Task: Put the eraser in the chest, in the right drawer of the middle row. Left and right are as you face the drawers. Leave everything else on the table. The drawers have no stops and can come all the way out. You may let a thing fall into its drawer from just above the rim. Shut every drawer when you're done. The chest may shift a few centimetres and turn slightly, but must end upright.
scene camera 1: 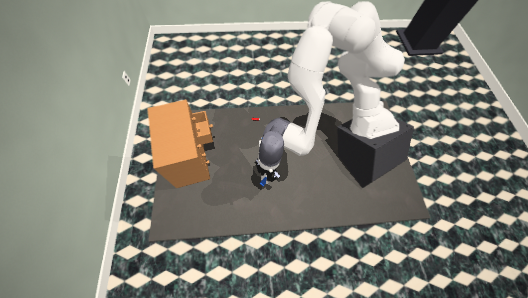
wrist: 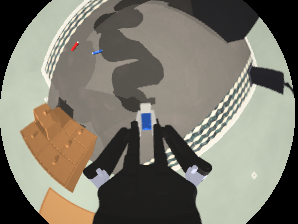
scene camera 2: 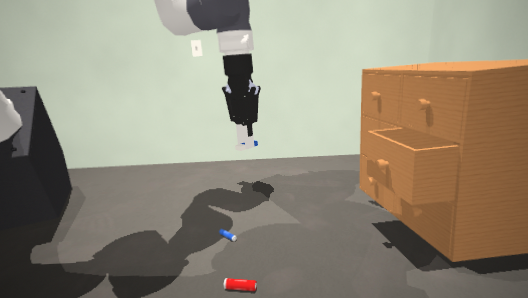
An orange wooden chest shows in scene camera 1, in the wrist view and in scene camera 2 [482, 227]. The same spot on the orange wooden chest: [wrist: 75, 175] is [scene camera 1: 190, 166].
